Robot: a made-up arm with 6 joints.
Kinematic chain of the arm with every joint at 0, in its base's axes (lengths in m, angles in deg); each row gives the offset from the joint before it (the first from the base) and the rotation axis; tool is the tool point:
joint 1: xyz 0 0 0.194 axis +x
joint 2: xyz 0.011 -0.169 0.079 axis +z
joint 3: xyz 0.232 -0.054 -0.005 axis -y
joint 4: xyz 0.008 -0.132 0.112 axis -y
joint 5: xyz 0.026 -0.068 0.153 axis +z
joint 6: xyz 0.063 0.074 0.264 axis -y
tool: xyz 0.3 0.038 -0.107
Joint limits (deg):
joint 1: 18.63..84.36
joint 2: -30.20..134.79
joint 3: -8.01..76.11
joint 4: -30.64..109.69
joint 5: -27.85..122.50
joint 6: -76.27..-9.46
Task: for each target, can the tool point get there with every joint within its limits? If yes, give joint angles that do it. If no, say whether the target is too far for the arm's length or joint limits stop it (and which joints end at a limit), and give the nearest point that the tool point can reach.
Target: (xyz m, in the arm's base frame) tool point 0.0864 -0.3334 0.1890
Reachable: yes | joints 35.92 -17.69 11.95 60.92 69.58 -54.87
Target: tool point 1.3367 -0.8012 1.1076
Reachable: no: too far | nearest point 0.6567 -0.4607 0.5768 | short by 0.927 m
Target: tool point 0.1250 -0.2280 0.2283
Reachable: yes | joints 50.52 120.90 39.95 -9.49 109.74 -49.09
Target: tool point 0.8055 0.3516 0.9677
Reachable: no: joint limits stop it (at a limit: joint 1, joint 3, joint 5, joint 6) | nearest point 0.5372 0.1755 0.6979 | short by 0.419 m
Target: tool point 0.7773 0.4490 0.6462
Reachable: no: joint limits stop it (at a limit: joint 1, joint 3, joint 5, joint 6) | nearest point 0.5718 0.2730 0.5480 | short by 0.288 m
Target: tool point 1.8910 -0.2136 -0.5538
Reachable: no: too far | nearest point 0.7574 -0.2095 -0.1930 | short by 1.190 m
